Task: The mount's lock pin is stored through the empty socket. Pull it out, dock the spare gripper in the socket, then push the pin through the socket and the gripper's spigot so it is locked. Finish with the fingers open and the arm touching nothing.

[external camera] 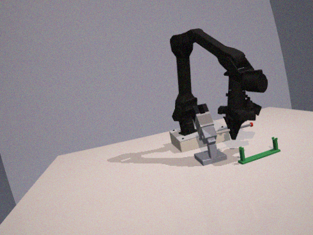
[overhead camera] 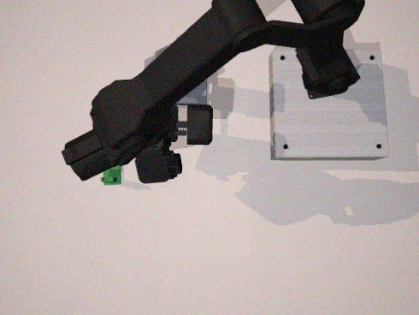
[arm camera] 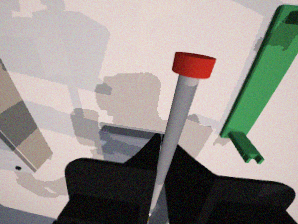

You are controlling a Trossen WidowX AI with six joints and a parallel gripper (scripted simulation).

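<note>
Right now the grey mount is 7 cm to the right of my gripper tip and 3 cm behind it. From my gripper tip the other things lie so: spare gripper (7 cm to the right, 7 cm above, 5 cm behind); green cradle (10 cm ahead, 3 cm below, 2 cm to the left).
</note>
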